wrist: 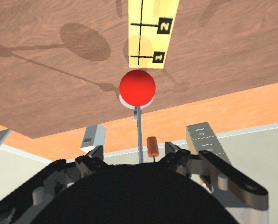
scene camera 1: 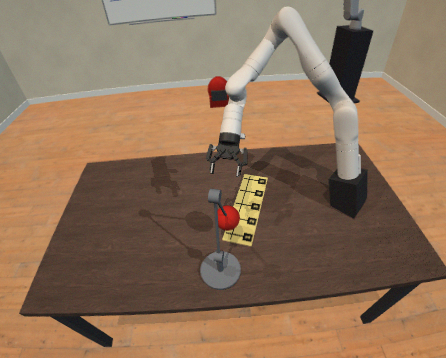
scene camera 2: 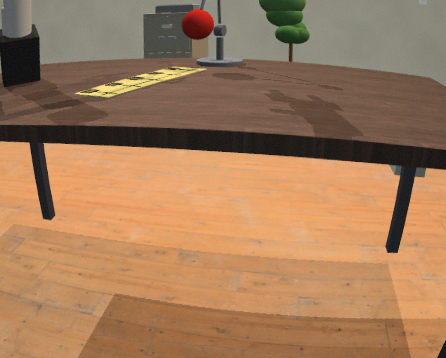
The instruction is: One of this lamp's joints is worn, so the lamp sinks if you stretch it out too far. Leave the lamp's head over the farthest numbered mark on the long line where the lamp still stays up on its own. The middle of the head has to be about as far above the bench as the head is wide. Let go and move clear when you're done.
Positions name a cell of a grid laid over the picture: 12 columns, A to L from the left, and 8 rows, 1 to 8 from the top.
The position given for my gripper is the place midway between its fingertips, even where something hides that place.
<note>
I see my gripper (scene camera 1: G4), a red ball head (wrist: F4), a yellow numbered strip (scene camera 1: G5) and a round grey base (scene camera 1: G7).
My gripper shows as well in the wrist view (wrist: F6). The yellow numbered strip also shows in scene camera 2 (scene camera 2: D2).
</note>
